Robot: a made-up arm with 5 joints. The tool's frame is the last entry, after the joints. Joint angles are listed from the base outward. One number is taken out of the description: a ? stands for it. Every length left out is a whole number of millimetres.
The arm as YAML. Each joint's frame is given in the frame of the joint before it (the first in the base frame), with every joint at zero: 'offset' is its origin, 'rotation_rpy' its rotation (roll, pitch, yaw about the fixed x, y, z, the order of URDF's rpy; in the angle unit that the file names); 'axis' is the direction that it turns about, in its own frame. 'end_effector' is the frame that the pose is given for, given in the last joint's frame.
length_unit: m
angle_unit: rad
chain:
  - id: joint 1
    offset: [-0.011, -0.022, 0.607]
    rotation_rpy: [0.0, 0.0, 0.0]
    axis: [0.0, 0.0, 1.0]
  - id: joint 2
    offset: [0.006, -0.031, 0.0]
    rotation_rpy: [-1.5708, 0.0, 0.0]
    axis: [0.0, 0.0, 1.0]
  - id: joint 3
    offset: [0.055, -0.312, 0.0]
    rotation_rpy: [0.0, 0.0, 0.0]
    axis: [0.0, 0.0, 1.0]
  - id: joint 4
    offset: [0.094, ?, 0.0]
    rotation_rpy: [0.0, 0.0, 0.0]
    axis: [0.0, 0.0, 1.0]
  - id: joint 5
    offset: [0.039, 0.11, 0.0]
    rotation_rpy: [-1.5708, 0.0, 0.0]
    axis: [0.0, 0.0, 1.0]
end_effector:
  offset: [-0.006, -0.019, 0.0]
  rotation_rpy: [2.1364, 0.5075, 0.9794]
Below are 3 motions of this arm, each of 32 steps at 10 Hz.
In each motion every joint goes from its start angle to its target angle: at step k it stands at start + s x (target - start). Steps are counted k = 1, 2, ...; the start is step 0. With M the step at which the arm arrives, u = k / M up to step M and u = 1 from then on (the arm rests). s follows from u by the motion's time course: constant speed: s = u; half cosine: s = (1 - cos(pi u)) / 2; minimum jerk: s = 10 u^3 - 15 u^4 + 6 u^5.
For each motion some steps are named. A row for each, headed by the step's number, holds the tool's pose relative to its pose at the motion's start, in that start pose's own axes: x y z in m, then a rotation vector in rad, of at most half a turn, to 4 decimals.
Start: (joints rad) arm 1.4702 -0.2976 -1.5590 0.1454 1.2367
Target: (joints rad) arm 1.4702 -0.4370 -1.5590 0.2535 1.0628
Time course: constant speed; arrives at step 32
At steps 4, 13, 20, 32:
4: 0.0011 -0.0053 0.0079 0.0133 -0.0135 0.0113
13: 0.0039 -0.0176 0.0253 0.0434 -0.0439 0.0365
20: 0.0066 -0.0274 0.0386 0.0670 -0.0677 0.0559
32: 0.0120 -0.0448 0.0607 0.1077 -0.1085 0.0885

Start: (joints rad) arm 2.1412 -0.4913 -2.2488 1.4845 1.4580
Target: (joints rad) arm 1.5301 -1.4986 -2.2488 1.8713 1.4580
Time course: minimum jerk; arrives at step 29
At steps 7, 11, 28, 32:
7: 0.0414 -0.0426 0.0109 0.0623 0.0497 -0.0211
11: 0.1171 -0.1340 0.0083 0.1920 0.1408 -0.0607
28: 0.2803 -0.4437 -0.2661 0.7516 0.3859 -0.1786
32: 0.2803 -0.4438 -0.2663 0.7519 0.3860 -0.1787

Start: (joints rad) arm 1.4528 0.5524 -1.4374 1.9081 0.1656
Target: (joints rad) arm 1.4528 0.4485 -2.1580 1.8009 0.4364
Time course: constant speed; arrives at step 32
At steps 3, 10, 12, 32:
3: 0.0073 -0.0210 0.0046 0.0576 0.0328 -0.0623
10: 0.0212 -0.0730 0.0101 0.1952 0.1144 -0.2017
12: 0.0243 -0.0886 0.0103 0.2354 0.1390 -0.2399
32: 0.0299 -0.2501 -0.0243 0.6605 0.4091 -0.5766

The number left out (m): 0.294
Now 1 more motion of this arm.
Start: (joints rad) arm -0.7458 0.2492 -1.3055 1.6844 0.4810
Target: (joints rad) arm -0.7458 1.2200 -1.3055 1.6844 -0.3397
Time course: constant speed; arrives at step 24
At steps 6, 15, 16, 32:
6: -0.0283 0.0910 0.0212 -0.1085 -0.2206 0.2009
15: -0.0841 0.2245 0.0126 -0.2588 -0.4837 0.5676
16: -0.0910 0.2385 0.0087 -0.2744 -0.5071 0.6126
32: -0.1496 0.3406 -0.0423 -0.3893 -0.6452 0.9969

